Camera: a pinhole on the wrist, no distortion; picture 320 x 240 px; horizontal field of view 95.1 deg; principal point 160.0 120.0 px. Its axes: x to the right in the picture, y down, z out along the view. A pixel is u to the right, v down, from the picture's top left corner.
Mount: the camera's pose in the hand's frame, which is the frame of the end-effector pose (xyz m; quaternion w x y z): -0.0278 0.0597 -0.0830 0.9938 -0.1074 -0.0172 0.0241
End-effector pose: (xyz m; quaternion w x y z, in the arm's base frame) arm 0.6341 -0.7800 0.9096 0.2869 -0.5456 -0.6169 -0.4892
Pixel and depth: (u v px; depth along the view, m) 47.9 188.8 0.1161
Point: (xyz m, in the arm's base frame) 0.7936 -0.8236 0.8328
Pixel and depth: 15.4 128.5 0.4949
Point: 0.9912 -0.6548 0.3464
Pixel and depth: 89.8 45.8 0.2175
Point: 0.6869 -0.6952 0.7336
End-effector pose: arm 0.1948 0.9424 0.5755 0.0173 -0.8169 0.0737 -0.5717
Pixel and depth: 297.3 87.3 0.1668
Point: 0.3160 0.8538 0.6511
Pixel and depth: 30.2 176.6 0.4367
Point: 0.2948 0.6934 0.0307
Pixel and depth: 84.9 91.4 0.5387
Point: 0.5101 0.9051 0.1125
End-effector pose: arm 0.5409 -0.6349 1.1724 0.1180 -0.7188 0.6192 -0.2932
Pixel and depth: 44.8 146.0 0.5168
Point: 0.5387 -0.3196 0.6071
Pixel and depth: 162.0 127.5 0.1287
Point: 0.4856 -0.6320 1.0808
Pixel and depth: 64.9 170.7 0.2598
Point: 0.4518 -0.5011 0.8938
